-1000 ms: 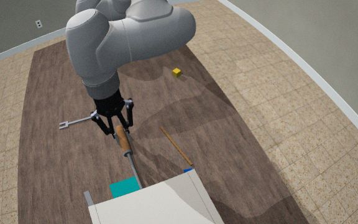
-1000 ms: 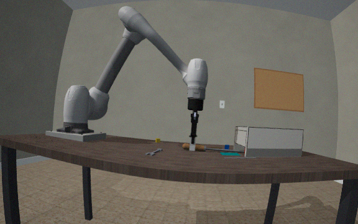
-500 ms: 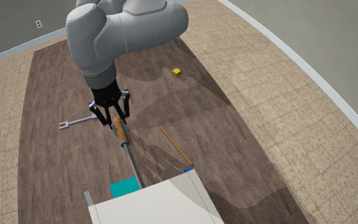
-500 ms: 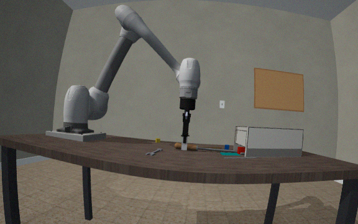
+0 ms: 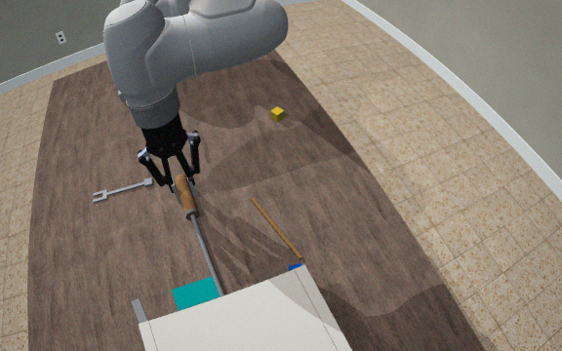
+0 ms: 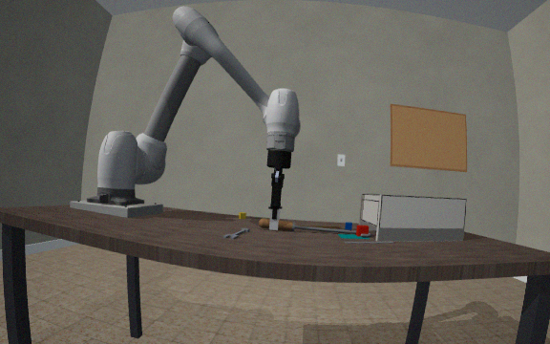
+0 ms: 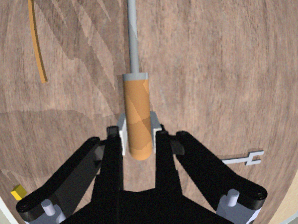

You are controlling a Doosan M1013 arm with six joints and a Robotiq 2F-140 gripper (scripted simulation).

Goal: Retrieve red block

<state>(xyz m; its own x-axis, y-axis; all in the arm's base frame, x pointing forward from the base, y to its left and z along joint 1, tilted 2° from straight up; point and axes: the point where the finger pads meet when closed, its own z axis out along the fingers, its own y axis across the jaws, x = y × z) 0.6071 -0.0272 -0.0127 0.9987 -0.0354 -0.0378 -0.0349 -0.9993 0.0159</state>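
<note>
My hand is 130 mm short of the hook tool, 40 mm to the left of it and 20 mm above it. From my hand the other things lie so: teal square (250 mm ahead, 60 mm to the right, 40 mm below); then grey wrench (150 mm to the right, 90 mm behind, 30 mm below); then thin wooden stick (160 mm ahead, 150 mm to the left, 30 mm below).
</note>
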